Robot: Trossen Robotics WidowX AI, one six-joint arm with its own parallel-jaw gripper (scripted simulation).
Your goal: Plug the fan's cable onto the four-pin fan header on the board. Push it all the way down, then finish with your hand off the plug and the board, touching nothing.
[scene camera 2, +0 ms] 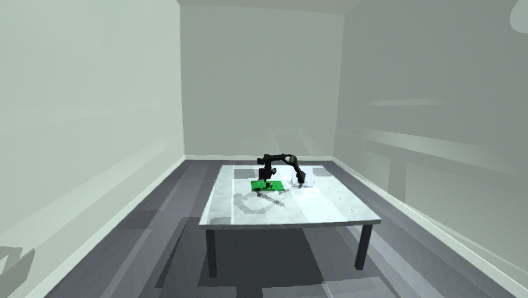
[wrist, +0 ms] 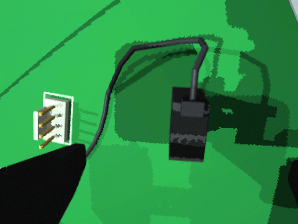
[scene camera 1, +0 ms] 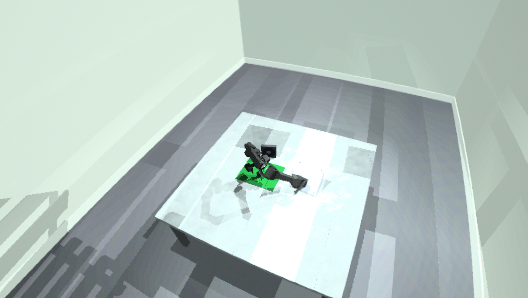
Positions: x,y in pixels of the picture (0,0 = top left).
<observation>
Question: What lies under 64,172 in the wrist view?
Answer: My gripper.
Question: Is my gripper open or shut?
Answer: Open.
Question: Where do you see a green board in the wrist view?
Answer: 70,55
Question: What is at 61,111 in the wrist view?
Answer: A white four-pin header.
</observation>
